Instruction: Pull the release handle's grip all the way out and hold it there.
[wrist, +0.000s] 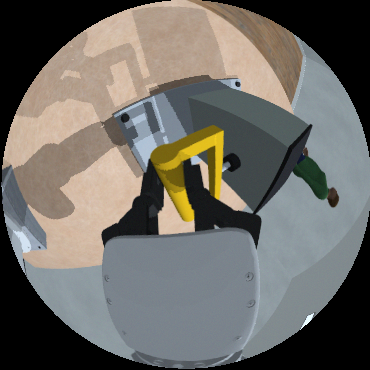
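The yellow release handle (215, 165) is a rectangular loop with a thick round grip (181, 200). It stands out from the side of a dark grey housing (235, 130), where a short metal rod and a black collar (232, 162) show beside the loop. My gripper (171, 164) is shut on the grip, with one black finger on each side of it. The right finger passes through the loop's opening. The fingers hide parts of the grip's sides and of the loop's lower end.
The housing stands on a light metal plate (141, 131) with dark bolts, on a tan table top (90, 175). A grey metal bracket (24, 210) is at the far left. A brown wooden surface (265, 37) is at the upper right. A figure in green (313, 175) shows beyond the housing.
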